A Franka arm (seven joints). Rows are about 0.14 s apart.
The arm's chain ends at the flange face. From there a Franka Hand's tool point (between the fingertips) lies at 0.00 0.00 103.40 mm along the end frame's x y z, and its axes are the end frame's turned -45 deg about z.
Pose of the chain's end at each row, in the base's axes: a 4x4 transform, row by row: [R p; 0 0 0 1], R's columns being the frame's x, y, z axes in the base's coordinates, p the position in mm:
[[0.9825 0.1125 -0.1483 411.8], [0.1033 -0.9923 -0.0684 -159.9], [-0.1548 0.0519 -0.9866 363.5], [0 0 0 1]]
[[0.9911 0.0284 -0.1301 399.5], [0.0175 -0.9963 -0.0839 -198.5], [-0.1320 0.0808 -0.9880 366.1], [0 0 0 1]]
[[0.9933 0.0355 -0.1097 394.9], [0.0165 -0.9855 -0.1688 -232.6], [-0.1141 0.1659 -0.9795 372.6], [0 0 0 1]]
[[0.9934 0.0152 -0.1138 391.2], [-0.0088 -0.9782 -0.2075 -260.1], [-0.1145 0.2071 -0.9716 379.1], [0 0 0 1]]
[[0.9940 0.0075 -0.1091 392.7], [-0.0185 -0.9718 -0.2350 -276.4], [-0.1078 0.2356 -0.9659 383.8], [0 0 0 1]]
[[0.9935 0.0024 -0.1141 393.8], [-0.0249 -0.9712 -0.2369 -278.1], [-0.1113 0.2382 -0.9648 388.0], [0 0 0 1]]
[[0.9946 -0.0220 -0.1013 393.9], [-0.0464 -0.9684 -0.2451 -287.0], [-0.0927 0.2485 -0.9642 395.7], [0 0 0 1]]
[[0.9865 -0.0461 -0.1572 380.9], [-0.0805 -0.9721 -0.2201 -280.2], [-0.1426 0.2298 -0.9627 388.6], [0 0 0 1]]
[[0.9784 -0.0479 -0.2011 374.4], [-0.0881 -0.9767 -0.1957 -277.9], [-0.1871 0.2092 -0.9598 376.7], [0 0 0 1]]
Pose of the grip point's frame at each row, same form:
[[0.6152 0.7743 -0.1483 396.5], [0.7747 -0.6286 -0.0684 -167.0], [-0.1462 -0.0728 -0.9866 261.5], [0 0 0 1]]
[[0.6807 0.7209 -0.1301 386.0], [0.7169 -0.6921 -0.0839 -207.2], [-0.1505 -0.0362 -0.9880 263.9], [0 0 0 1]]
[[0.6773 0.7275 -0.1097 383.6], [0.7085 -0.6852 -0.1688 -250.1], [-0.1980 0.0366 -0.9795 271.3], [0 0 0 1]]
[[0.6917 0.7132 -0.1138 379.4], [0.6855 -0.6979 -0.2075 -281.6], [-0.2274 0.0655 -0.9716 278.6], [0 0 0 1]]
[[0.6976 0.7082 -0.1091 381.4], [0.6741 -0.7002 -0.2350 -300.7], [-0.2428 0.0904 -0.9659 283.9], [0 0 0 1]]
[[0.7008 0.7042 -0.1141 382.0], [0.6691 -0.7043 -0.2369 -302.6], [-0.2471 0.0897 -0.9648 288.2], [0 0 0 1]]
[[0.7188 0.6877 -0.1013 383.4], [0.6520 -0.7176 -0.2451 -312.3], [-0.2413 0.1102 -0.9642 296.0], [0 0 0 1]]
[[0.7302 0.6650 -0.1572 364.6], [0.6305 -0.7443 -0.2201 -303.0], [-0.2633 0.0617 -0.9627 289.1], [0 0 0 1]]
[[0.7257 0.6580 -0.2011 353.6], [0.6283 -0.7529 -0.1957 -298.1], [-0.2802 0.0156 -0.9598 277.5], [0 0 0 1]]

